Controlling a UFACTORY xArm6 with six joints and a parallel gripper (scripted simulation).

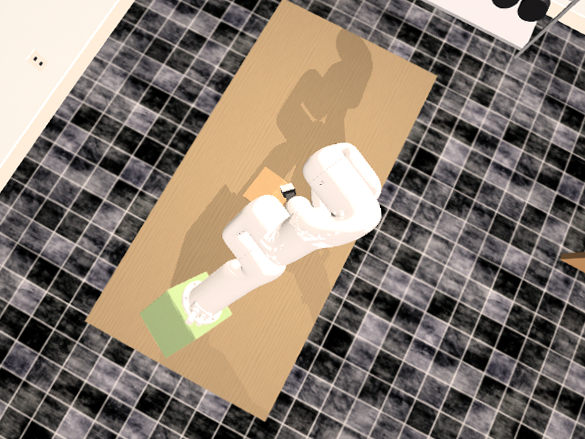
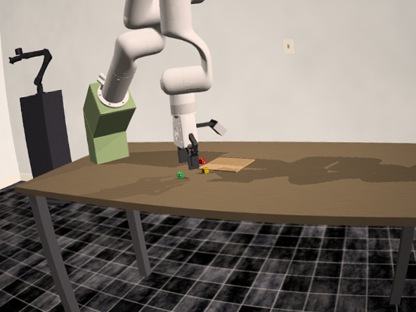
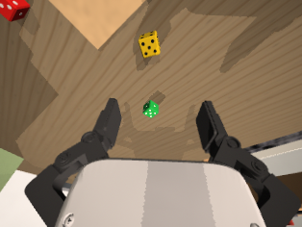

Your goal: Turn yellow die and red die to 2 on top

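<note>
Now: the green die 30 mm behind my hand, 10 mm to the right of it and 40 mm below it. From my hand the other things lie so: red die 150 mm to the left, 40 mm below; tan mat 90 mm ahead, 130 mm to the left, 40 mm below; yellow die 40 mm ahead, 40 mm to the left, 40 mm below.
</note>
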